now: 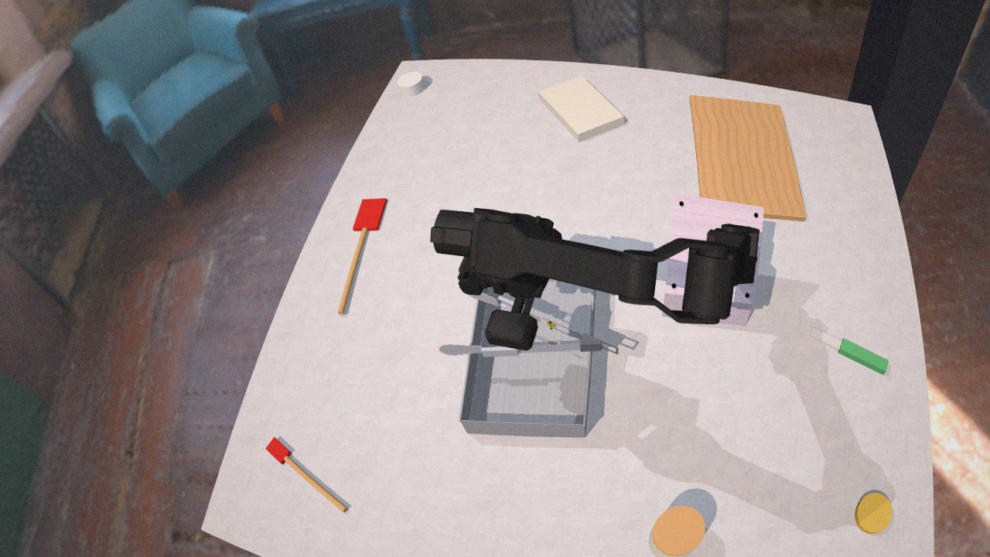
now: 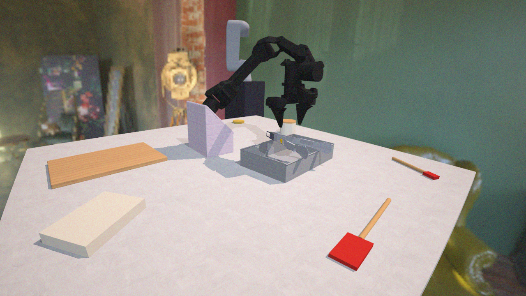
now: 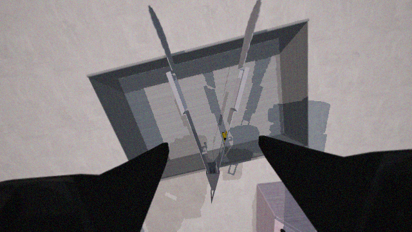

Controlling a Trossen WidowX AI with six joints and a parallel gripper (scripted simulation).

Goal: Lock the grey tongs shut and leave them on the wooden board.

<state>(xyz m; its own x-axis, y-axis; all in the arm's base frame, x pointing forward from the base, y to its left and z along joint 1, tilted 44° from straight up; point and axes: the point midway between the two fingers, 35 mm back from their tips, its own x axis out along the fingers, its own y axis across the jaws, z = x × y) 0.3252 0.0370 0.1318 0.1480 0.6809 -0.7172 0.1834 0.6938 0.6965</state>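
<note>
The grey roasting tin is 1 cm ahead of my gripper tip and 10 cm below it. The rest, counted from my gripper tip: orange-lidded jar: 24 cm behind, 33 cm to the left, 10 cm below; then green-handled knife: 57 cm behind, 1 cm to the left, 12 cm below; then cream block: 6 cm behind, 61 cm to the right, 12 cm below.
</note>
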